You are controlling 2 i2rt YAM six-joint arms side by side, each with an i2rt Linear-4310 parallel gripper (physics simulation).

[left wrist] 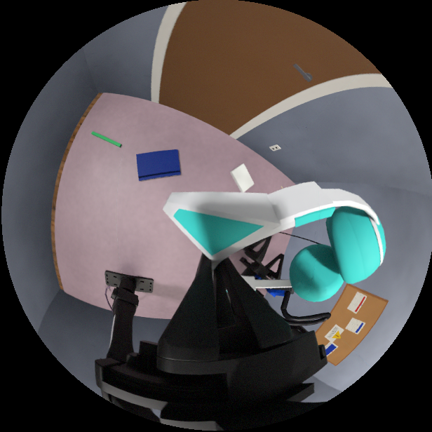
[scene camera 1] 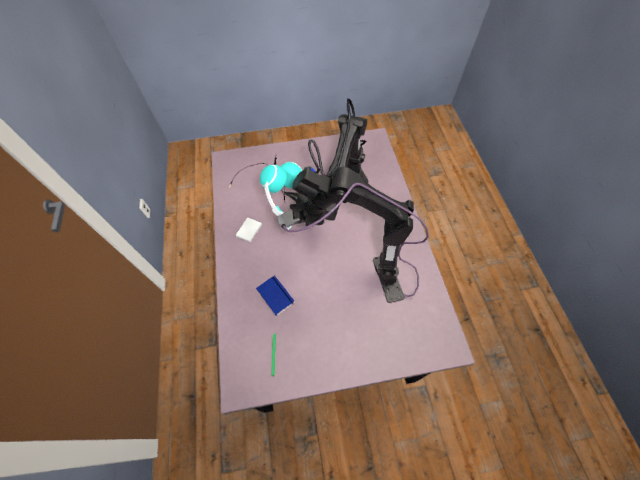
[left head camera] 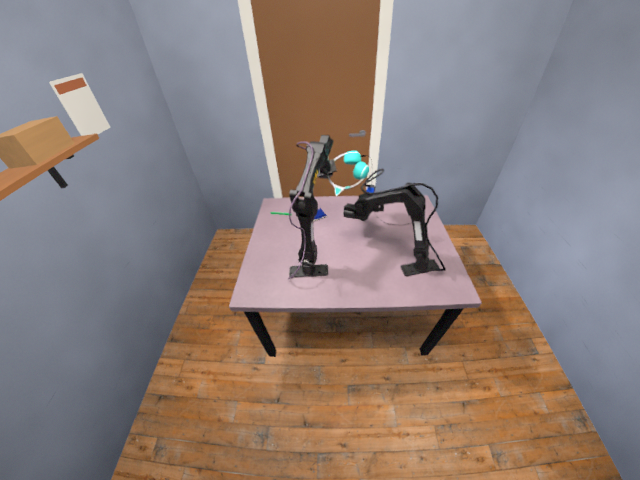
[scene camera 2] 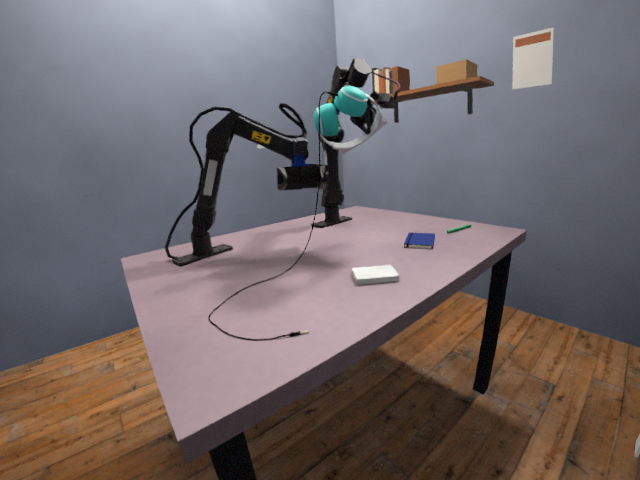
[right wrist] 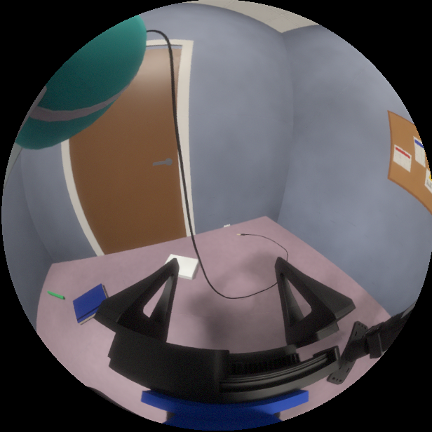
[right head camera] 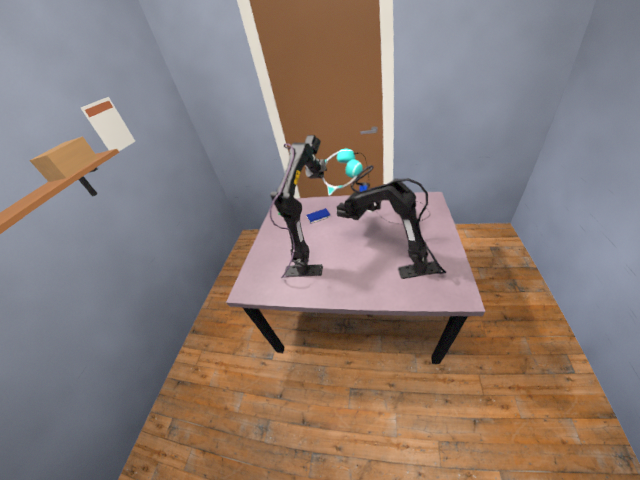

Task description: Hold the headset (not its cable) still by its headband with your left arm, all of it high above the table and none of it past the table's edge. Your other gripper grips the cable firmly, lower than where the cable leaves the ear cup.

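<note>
The headset [scene camera 2: 351,100] [left wrist: 356,245], with turquoise ear cups and a white headband [left wrist: 220,201] [scene camera 2: 355,144], hangs high above the table [scene camera 2: 170,361]. My left gripper [left wrist: 211,250] is shut on the headband at its top. The thin black cable [scene camera 2: 311,235] [right wrist: 179,140] leaves an ear cup, hangs down and curves over the table top to its plug [scene camera 2: 302,332]. My right gripper [right wrist: 226,263] is open, lower than the ear cups. In the right wrist view the cable passes left of and below the middle of the open fingers, not clasped; its exact depth is unclear.
A white box [scene camera 2: 375,274] [right wrist: 184,266], a blue notebook [scene camera 2: 419,240] [scene camera 1: 275,295] and a green pen [scene camera 2: 459,228] [scene camera 1: 273,355] lie on the table. The right arm reaches in below the headset, close to the left arm. A wall shelf [scene camera 2: 444,86] shows in scene camera 2.
</note>
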